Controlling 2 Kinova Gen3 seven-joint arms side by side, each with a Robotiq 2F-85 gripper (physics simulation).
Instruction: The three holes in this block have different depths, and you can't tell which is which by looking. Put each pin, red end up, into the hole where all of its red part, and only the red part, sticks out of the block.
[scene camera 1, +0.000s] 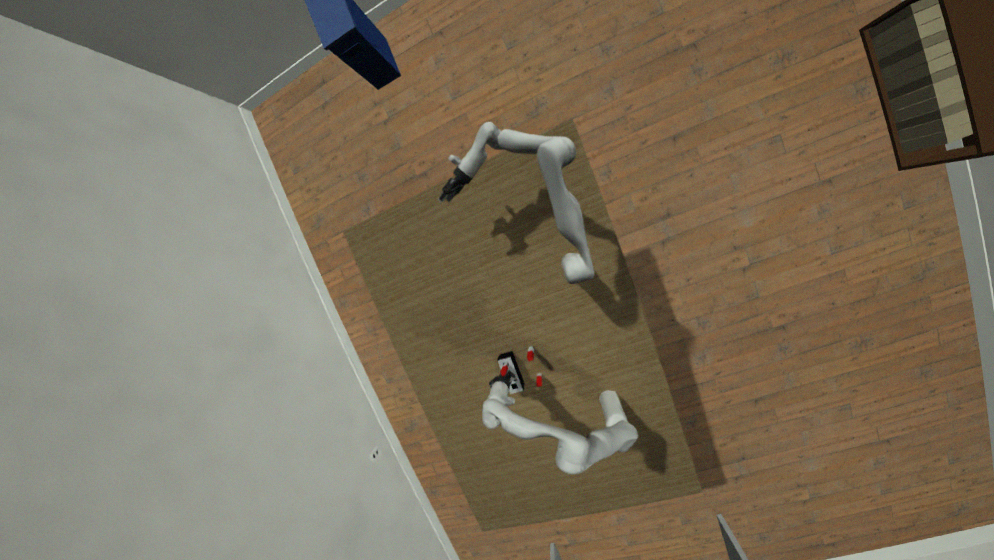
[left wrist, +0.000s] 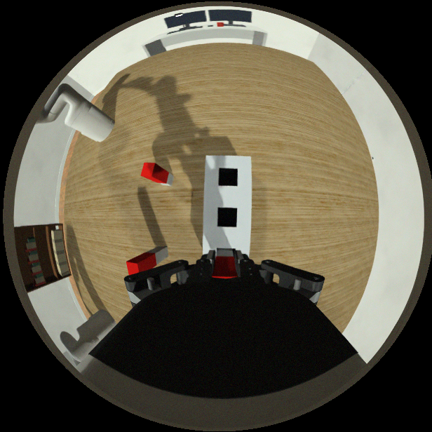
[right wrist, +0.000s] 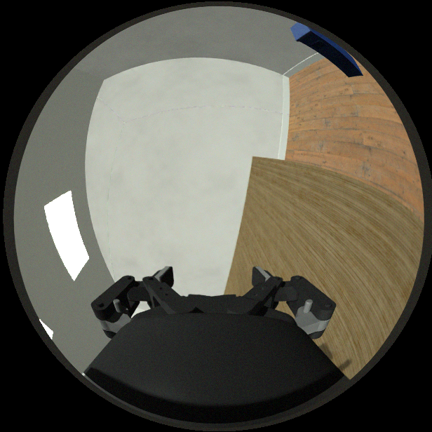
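Seen in the pictures: left gripper, fingertip midpoint: (scene camera 1: 506, 372); right gripper, fingertip midpoint: (scene camera 1: 443, 200); left arm's base, link origin: (scene camera 1: 608, 398).
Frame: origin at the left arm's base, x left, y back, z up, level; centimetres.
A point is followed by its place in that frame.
Observation:
A block (scene camera 1: 516, 390) {x -23.1, y -40.6, z 7.5 cm} (left wrist: 212, 200) with a white top lies on the table. Two square holes (left wrist: 228, 177) (left wrist: 227, 217) show in the left wrist view; the third is hidden at the left gripper. My left gripper (scene camera 1: 503, 377) {x -36.1, y -39.9, z 12.2 cm} (left wrist: 224, 257) is shut on a red-ended pin (scene camera 1: 504, 369) {x -38.5, y -39.4, z 14.4 cm} (left wrist: 224, 268), red end up, at the block's hidden end; its depth is hidden. Two pins stand upright beside the block, red ends up: one (scene camera 1: 530, 354) {x -39.7, y -25.8, z 10.0 cm} (left wrist: 142, 263) and another (scene camera 1: 539, 380) {x -24.5, y -27.6, z 7.4 cm} (left wrist: 155, 172). My right gripper (scene camera 1: 443, 197) {x -118.8, y -30.3, z 23.0 cm} (right wrist: 212, 276) is open and empty, far from the block.
The wooden table (scene camera 1: 417, 278) {x -94.9, y -67.7, z 0.0 cm} (left wrist: 300, 125) (right wrist: 310, 225) bears both arms. A blue cabinet (scene camera 1: 358, 48) (right wrist: 327, 47) and a bookshelf (scene camera 1: 973, 83) stand away from it. The left arm's base link (left wrist: 92, 122) shows at the upper left of the left wrist view.

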